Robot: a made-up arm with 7 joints. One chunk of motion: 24 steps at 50 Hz.
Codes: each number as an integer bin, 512 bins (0 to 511) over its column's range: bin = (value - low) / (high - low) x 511, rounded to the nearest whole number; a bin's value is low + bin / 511 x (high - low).
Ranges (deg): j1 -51..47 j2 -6..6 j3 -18..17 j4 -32..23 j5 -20..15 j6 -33..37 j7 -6..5
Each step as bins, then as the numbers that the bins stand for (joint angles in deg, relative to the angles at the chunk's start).
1 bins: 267 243 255 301 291 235 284
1 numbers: 0.21 -0.29 -0.53 0.40 -0.07 -0.81 0.11
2 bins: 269 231 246 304 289 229 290
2 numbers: 0.59 -0.58 -1.15 0.72 -0.21 -1.63 0.24
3 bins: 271 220 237 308 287 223 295
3 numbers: 0.97 -0.83 -1.77 1.15 -0.34 -2.45 0.35
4 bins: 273 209 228 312 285 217 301
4 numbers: 1.36 -1.09 -2.38 1.58 -0.48 -3.27 0.48
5 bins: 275 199 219 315 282 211 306
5 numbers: 1.74 -1.33 -3.00 1.90 -0.68 -4.10 0.59
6 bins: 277 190 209 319 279 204 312
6 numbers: 2.12 -1.54 -3.68 2.33 -0.89 -5.05 0.72
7 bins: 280 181 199 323 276 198 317
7 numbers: 2.70 -1.75 -4.37 2.77 -1.10 -5.88 0.82
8 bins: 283 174 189 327 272 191 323
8 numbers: 3.27 -1.91 -5.05 3.20 -1.37 -6.84 0.95
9 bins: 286 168 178 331 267 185 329
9 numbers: 3.85 -2.05 -5.81 3.63 -1.71 -7.66 1.08
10 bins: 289 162 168 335 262 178 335
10 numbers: 4.42 -2.20 -6.49 4.06 -2.05 -8.62 1.21
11 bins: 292 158 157 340 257 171 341
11 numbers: 5.00 -2.29 -7.25 4.59 -2.40 -9.58 1.34
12 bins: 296 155 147 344 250 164 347
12 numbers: 5.77 -2.36 -7.93 5.03 -2.88 -10.53 1.47
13 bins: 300 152 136 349 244 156 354
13 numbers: 6.53 -2.43 -8.68 5.56 -3.29 -11.63 1.62
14 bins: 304 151 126 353 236 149 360
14 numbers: 7.30 -2.45 -9.37 5.99 -3.84 -12.59 1.75
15 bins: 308 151 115 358 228 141 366
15 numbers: 8.07 -2.45 -10.12 6.53 -4.38 -13.68 1.88
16 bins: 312 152 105 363 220 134 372
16 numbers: 8.84 -2.43 -10.81 7.07 -4.93 -14.64 2.01
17 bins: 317 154 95 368 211 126 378
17 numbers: 9.79 -2.38 -11.49 7.61 -5.55 -15.74 2.14
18 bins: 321 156 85 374 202 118 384
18 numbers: 10.56 -2.34 -12.18 8.25 -6.16 -16.84 2.27
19 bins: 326 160 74 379 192 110 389
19 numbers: 11.52 -2.24 -12.93 8.79 -6.85 -17.93 2.37
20 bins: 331 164 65 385 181 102 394
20 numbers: 12.48 -2.15 -13.55 9.44 -7.60 -19.03 2.48
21 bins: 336 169 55 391 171 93 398
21 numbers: 13.44 -2.03 -14.23 10.08 -8.29 -20.26 2.57
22 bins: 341 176 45 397 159 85 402
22 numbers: 14.40 -1.87 -14.92 10.73 -9.11 -21.36 2.65
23 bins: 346 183 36 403 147 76 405
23 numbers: 15.36 -1.70 -15.53 11.38 -9.93 -22.59 2.72
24 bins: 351 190 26 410 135 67 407
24 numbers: 16.32 -1.54 -16.22 12.13 -10.75 -23.82 2.76
